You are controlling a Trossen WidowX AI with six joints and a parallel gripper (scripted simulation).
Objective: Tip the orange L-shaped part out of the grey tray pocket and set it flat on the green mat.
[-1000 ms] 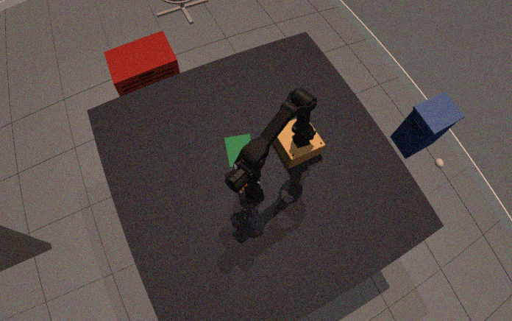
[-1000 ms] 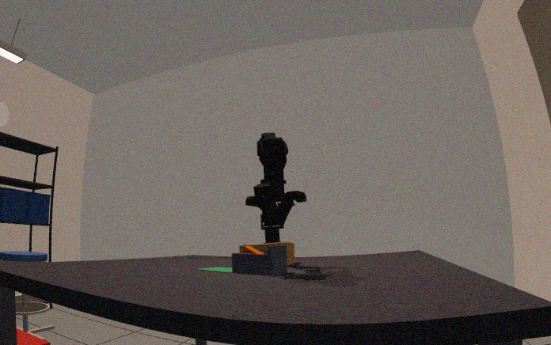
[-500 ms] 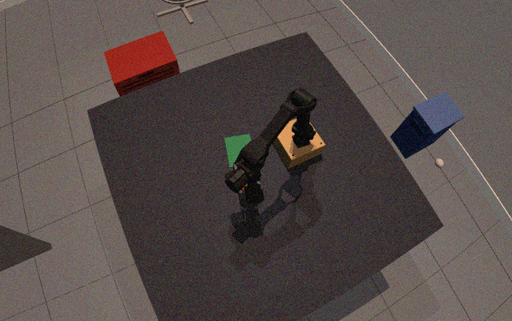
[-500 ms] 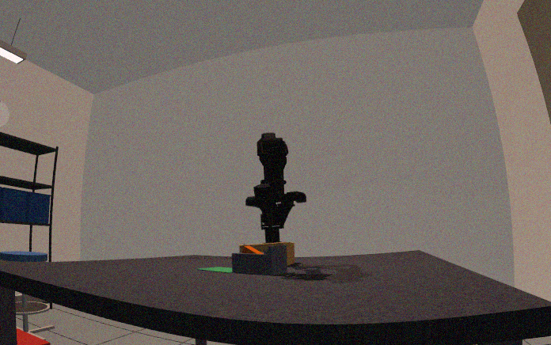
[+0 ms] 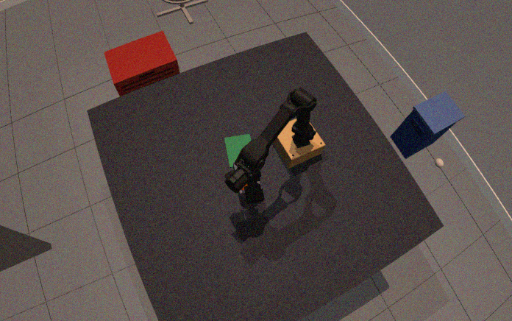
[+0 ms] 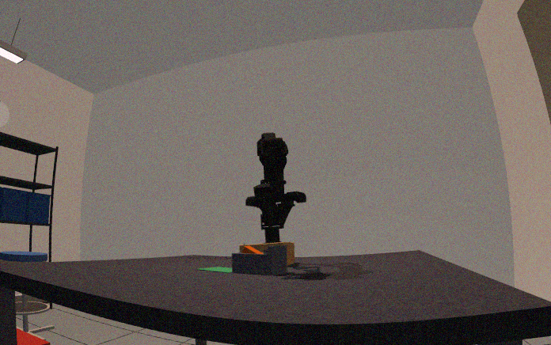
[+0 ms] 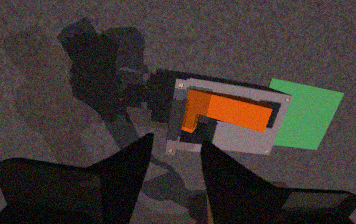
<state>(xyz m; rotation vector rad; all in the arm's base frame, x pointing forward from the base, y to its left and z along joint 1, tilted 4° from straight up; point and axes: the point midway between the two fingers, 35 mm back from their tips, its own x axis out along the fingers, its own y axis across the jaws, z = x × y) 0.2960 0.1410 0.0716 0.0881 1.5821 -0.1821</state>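
Now: gripper tip 20 mm past the orange L-shaped part, 50 mm to the left of it and 100 mm above it.
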